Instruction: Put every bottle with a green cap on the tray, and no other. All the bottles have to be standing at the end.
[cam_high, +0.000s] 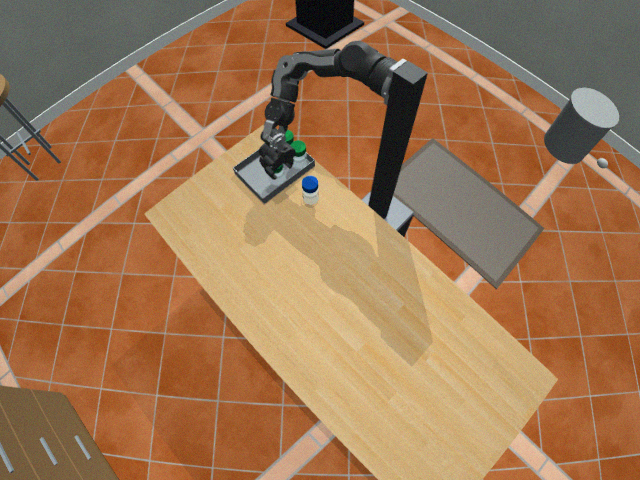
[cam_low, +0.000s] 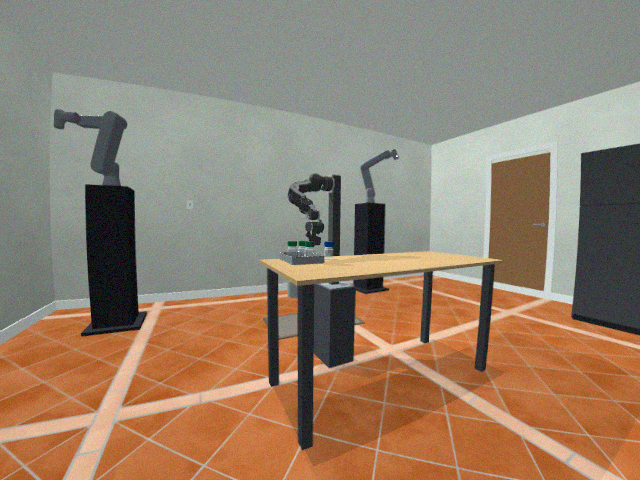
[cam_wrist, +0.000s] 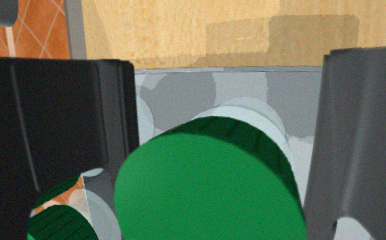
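My hand is 2 cm past the tray, 6 cm to the left of it and 8 cm above it. Round my hand: blue-capped bottle 3 cm behind, 12 cm to the left, 5 cm below.
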